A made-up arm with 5 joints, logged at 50 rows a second.
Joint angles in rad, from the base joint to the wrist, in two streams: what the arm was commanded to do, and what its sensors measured. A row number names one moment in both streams.
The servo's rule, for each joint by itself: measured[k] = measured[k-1] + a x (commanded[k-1-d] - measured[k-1]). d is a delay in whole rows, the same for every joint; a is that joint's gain. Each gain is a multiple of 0.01, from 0.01 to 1. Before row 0 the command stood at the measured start. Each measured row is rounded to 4 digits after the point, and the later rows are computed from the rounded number. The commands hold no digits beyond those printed.
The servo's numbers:
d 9
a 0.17 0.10 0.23 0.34 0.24
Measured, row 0:
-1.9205 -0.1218 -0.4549 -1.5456 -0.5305
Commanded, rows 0 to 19:
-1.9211 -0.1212 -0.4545 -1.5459 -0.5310
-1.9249 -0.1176 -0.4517 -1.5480 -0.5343
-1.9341 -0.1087 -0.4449 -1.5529 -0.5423
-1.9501 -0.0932 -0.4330 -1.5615 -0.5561
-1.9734 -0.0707 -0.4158 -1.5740 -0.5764
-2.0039 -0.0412 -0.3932 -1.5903 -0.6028
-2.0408 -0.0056 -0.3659 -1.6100 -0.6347
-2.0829 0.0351 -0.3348 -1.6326 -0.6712
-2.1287 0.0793 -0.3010 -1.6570 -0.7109
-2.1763 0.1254 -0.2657 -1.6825 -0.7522
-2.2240 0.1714 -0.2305 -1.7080 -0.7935
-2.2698 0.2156 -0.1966 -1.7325 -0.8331
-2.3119 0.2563 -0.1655 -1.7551 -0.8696
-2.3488 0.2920 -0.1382 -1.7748 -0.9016
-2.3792 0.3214 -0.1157 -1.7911 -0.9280
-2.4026 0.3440 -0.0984 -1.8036 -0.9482
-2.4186 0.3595 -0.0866 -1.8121 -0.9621
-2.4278 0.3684 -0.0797 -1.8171 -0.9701
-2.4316 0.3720 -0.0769 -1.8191 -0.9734
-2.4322 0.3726 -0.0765 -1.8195 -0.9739
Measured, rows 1 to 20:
-1.9205 -0.1218 -0.4549 -1.5456 -0.5305
-1.9205 -0.1218 -0.4549 -1.5456 -0.5305
-1.9205 -0.1218 -0.4549 -1.5456 -0.5305
-1.9205 -0.1218 -0.4549 -1.5456 -0.5305
-1.9205 -0.1218 -0.4549 -1.5456 -0.5305
-1.9205 -0.1218 -0.4549 -1.5456 -0.5305
-1.9205 -0.1218 -0.4549 -1.5456 -0.5305
-1.9205 -0.1218 -0.4549 -1.5456 -0.5305
-1.9205 -0.1218 -0.4549 -1.5456 -0.5305
-1.9206 -0.1217 -0.4548 -1.5457 -0.5306
-1.9213 -0.1213 -0.4541 -1.5465 -0.5315
-1.9235 -0.1200 -0.4520 -1.5487 -0.5341
-1.9280 -0.1173 -0.4476 -1.5531 -0.5394
-1.9357 -0.1126 -0.4403 -1.5602 -0.5483
-1.9473 -0.1055 -0.4295 -1.5704 -0.5614
-1.9632 -0.0955 -0.4149 -1.5839 -0.5790
-1.9835 -0.0824 -0.3965 -1.6005 -0.6011
-2.0082 -0.0662 -0.3745 -1.6197 -0.6275
-2.0368 -0.0470 -0.3495 -1.6411 -0.6574
-2.0686 -0.0252 -0.3221 -1.6638 -0.6901

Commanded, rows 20 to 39:
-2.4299 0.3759 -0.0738 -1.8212 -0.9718
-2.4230 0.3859 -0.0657 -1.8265 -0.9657
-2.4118 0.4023 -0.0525 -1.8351 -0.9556
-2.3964 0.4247 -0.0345 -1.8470 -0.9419
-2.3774 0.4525 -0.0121 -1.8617 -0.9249
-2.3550 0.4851 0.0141 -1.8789 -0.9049
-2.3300 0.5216 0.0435 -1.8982 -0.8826
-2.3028 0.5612 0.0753 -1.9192 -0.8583
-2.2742 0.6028 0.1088 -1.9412 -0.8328
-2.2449 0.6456 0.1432 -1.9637 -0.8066
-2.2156 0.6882 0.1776 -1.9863 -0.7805
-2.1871 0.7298 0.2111 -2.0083 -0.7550
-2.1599 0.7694 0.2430 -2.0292 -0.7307
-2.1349 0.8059 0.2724 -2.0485 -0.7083
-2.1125 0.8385 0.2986 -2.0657 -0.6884
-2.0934 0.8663 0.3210 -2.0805 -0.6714
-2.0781 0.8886 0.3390 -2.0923 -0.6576
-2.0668 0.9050 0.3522 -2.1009 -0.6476
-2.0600 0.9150 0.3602 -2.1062 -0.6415
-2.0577 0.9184 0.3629 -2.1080 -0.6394
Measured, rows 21 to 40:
-2.1028 -0.0011 -0.2932 -1.6872 -0.7244
-2.1383 0.0246 -0.2638 -1.7103 -0.7592
-2.1741 0.0513 -0.2349 -1.7322 -0.7934
-2.2090 0.0783 -0.2075 -1.7522 -0.8257
-2.2419 0.1049 -0.1824 -1.7697 -0.8551
-2.2719 0.1304 -0.1604 -1.7841 -0.8808
-2.2984 0.1542 -0.1418 -1.7953 -0.9022
-2.3210 0.1760 -0.1269 -1.8034 -0.9193
-2.3399 0.1957 -0.1153 -1.8089 -0.9324
-2.3552 0.2137 -0.1058 -1.8131 -0.9419
-2.3667 0.2309 -0.0966 -1.8177 -0.9476
-2.3744 0.2480 -0.0865 -1.8236 -0.9495
-2.3781 0.2657 -0.0745 -1.8316 -0.9477
-2.3780 0.2844 -0.0601 -1.8418 -0.9422
-2.3741 0.3045 -0.0430 -1.8544 -0.9332
-2.3666 0.3262 -0.0231 -1.8693 -0.9211
-2.3558 0.3497 -0.0005 -1.8863 -0.9060
-2.3419 0.3750 0.0246 -1.9050 -0.8884
-2.3254 0.4021 0.0519 -1.9250 -0.8688
-2.3067 0.4307 0.0808 -1.9458 -0.8476

